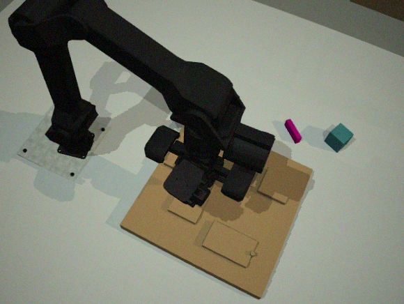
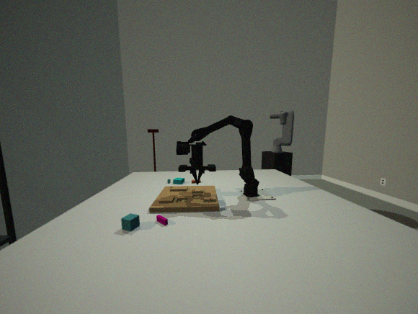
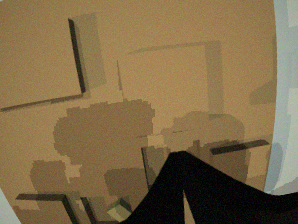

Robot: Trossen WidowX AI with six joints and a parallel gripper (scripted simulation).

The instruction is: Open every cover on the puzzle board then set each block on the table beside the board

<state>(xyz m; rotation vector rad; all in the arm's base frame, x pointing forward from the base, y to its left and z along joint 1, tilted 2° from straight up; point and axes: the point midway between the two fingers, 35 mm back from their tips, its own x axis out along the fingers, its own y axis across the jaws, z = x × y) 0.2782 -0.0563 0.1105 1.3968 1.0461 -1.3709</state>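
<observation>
Now: the tan puzzle board 50 mm below my gripper tip and 40 mm ahead of it. From my gripper tip the other things lie so: orange block: 270 mm to the right, 60 mm below, 50 mm behind; then teal block: 300 mm to the right, 70 mm ahead, 60 mm below; then magenta bar: 210 mm to the left, 180 mm ahead, 60 mm below.
</observation>
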